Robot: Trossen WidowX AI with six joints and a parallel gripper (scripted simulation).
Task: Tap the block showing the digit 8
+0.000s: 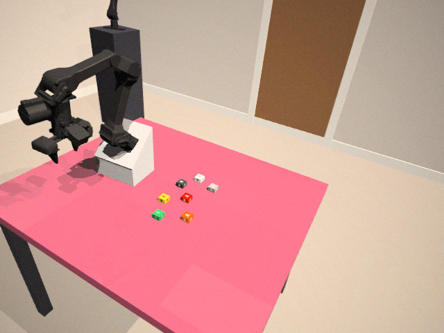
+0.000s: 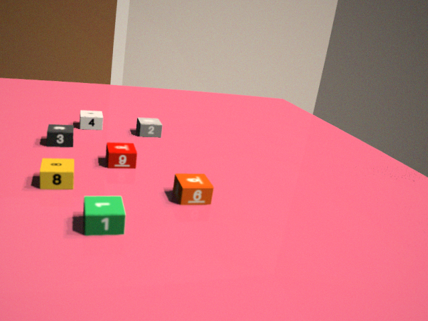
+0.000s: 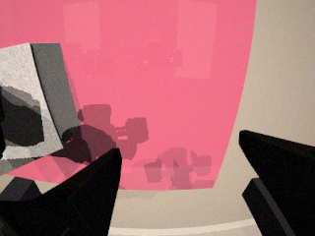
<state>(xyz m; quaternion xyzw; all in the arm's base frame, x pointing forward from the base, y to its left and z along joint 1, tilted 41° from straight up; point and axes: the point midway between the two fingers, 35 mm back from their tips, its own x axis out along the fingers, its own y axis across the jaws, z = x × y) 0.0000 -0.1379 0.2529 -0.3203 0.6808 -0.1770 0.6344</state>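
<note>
The red block is 28 cm ahead of my gripper tip, 28 cm to the left of it and 21 cm below it. Also, from my gripper tip: orange block (35 cm ahead, 20 cm to the left, 21 cm below); then dark block (21 cm ahead, 34 cm to the left, 21 cm below); then green block (26 cm ahead, 14 cm to the left, 21 cm below).
</note>
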